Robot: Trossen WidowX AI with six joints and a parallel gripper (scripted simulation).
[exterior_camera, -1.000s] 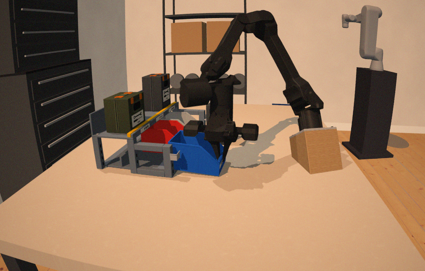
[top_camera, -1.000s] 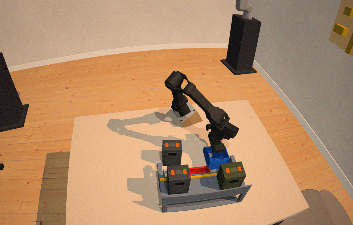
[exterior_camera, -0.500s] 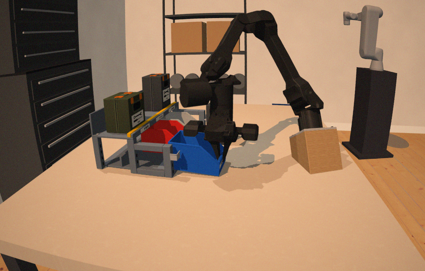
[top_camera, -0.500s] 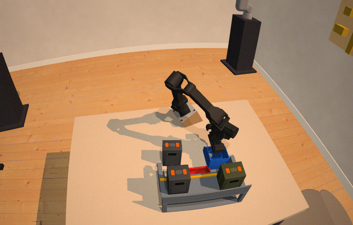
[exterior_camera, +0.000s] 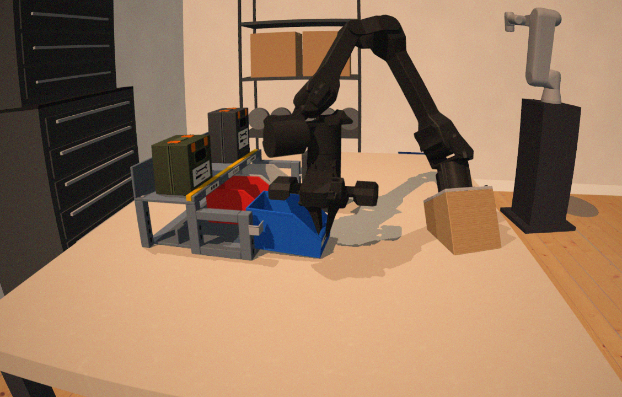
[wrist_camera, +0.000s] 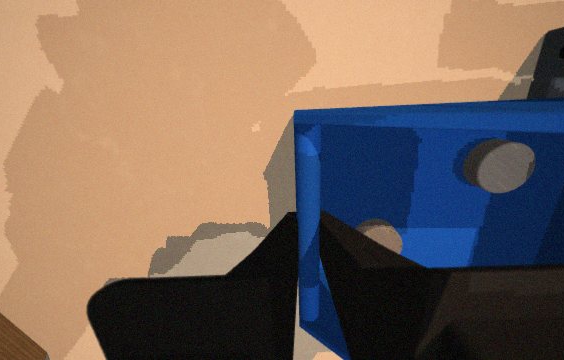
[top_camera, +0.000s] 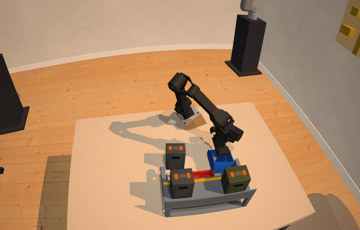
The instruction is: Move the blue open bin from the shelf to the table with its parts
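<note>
Now: the blue open bin 6 cm ahead of my hand, 1 cm to the right of it and 1 cm below it. The rest, counted from my hand: red bin: 16 cm ahead, 15 cm to the right, 2 cm below; then yellow rail: 20 cm ahead, 16 cm to the right, 5 cm above; then green case: 27 cm ahead, 9 cm above, 6 cm to the right.
</note>
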